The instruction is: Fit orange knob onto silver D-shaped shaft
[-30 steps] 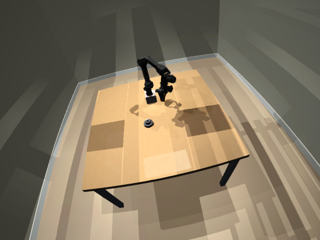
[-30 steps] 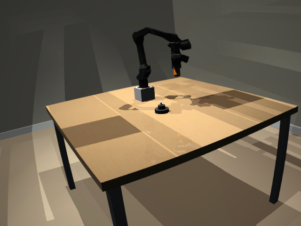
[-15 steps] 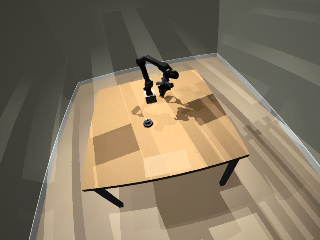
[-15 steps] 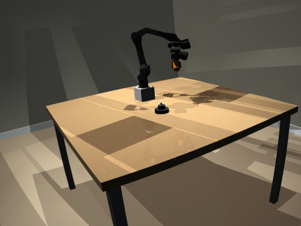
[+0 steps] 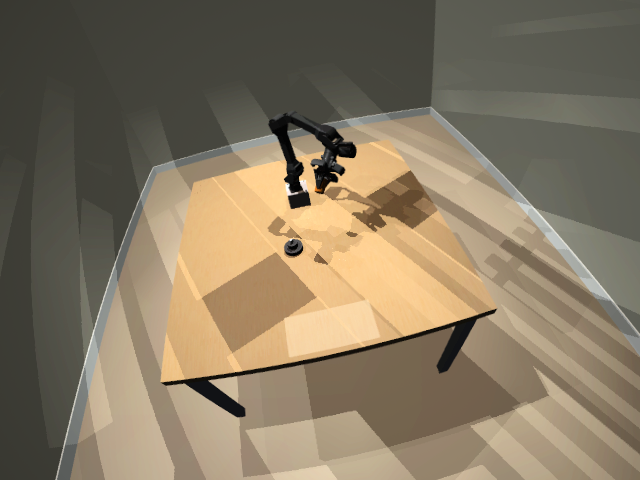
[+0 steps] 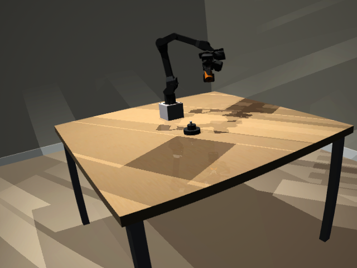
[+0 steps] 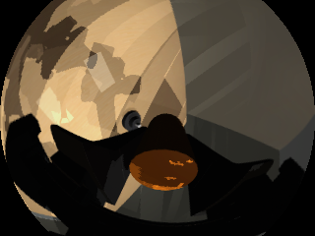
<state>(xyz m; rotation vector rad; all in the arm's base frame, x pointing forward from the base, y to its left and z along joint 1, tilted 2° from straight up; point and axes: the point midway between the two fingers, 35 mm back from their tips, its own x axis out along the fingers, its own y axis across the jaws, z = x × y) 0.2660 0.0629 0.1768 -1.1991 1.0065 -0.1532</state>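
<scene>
Now: gripper tip 20 mm past the orange knob, 20 mm to the right of it and 20 mm below it. Round my gripper tip: round pedestal: 20 mm ahead, 170 mm to the right, 220 mm below.
</scene>
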